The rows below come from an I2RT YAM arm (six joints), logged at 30 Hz.
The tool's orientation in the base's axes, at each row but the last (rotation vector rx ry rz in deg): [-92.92, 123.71, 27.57]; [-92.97, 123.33, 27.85]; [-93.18, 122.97, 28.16]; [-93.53, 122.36, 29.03]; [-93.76, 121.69, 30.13]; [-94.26, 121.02, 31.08]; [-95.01, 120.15, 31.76]
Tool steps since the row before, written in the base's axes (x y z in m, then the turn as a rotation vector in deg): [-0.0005, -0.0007, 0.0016, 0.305, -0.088, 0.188]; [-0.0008, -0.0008, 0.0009, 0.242, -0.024, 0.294]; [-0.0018, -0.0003, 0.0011, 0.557, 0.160, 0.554]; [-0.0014, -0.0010, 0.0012, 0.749, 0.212, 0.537]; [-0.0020, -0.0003, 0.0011, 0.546, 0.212, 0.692]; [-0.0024, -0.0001, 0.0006, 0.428, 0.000, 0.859]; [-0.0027, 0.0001, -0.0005, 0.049, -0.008, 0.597]
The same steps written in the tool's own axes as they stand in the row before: [-0.0001, 0.0004, -0.0018, -0.098, -0.310, -0.173]; [0.0004, 0.0006, -0.0013, -0.190, -0.229, -0.239]; [0.0001, 0.0017, -0.0013, -0.551, -0.475, -0.337]; [0.0005, 0.0012, -0.0017, -0.630, -0.649, -0.277]; [0.0001, 0.0019, -0.0013, -0.665, -0.445, -0.426]; [0.0003, 0.0023, -0.0007, -0.557, -0.369, -0.689]; [0.0008, 0.0026, 0.0003, -0.328, -0.016, -0.501]
